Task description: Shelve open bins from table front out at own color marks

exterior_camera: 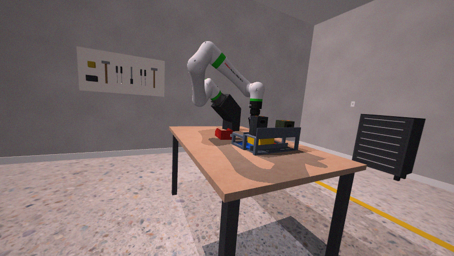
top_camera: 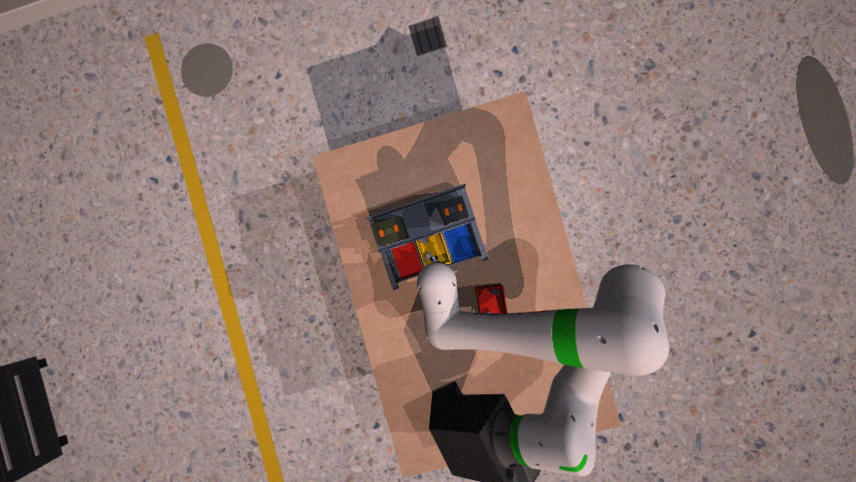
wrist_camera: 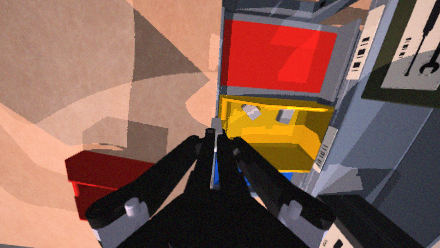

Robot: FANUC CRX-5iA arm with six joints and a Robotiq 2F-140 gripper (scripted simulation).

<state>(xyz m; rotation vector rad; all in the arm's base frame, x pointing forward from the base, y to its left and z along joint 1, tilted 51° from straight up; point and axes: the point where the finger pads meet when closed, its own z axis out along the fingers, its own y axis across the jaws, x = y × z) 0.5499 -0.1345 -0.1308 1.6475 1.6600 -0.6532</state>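
My gripper is now 50 mm above the shelf lip. From my hand the other things lie so: black box (180 mm ahead, 120 mm to the right, 110 mm above); red bin (210 mm behind, 130 mm to the right, 20 mm below); yellow bin (90 mm ahead, 10 mm below).
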